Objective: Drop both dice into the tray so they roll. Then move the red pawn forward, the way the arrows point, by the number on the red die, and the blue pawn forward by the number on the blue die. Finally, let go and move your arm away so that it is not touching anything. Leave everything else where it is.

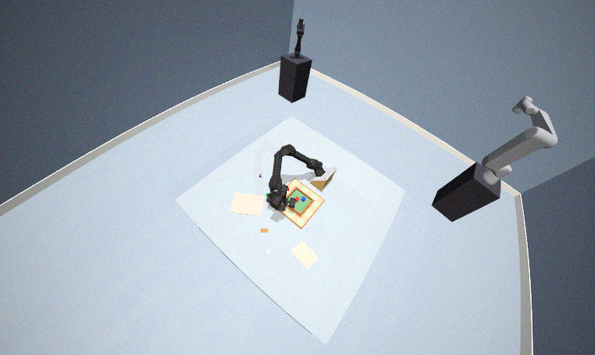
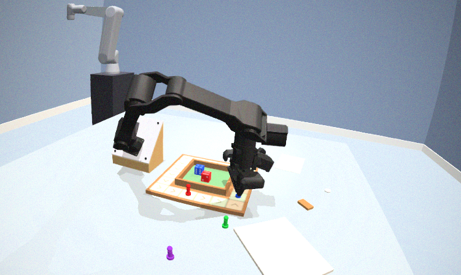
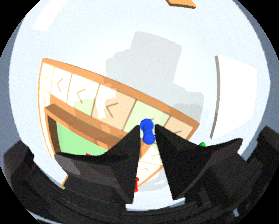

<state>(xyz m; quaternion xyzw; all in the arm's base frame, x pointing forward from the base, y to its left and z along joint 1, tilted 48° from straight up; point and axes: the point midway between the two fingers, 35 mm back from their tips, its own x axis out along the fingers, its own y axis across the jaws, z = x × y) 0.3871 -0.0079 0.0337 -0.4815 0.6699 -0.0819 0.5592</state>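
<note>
Right now my gripper tip is 1 cm short of the green pawn, 13 cm to the left of it and 1 cm above it. Also, from my gripper tip: red pawn (13 cm behind, 6 cm to the right, 1 cm above); then green tray floor (12 cm behind, 6 cm to the left, 1 cm below); then blue pawn (1 cm above).
</note>
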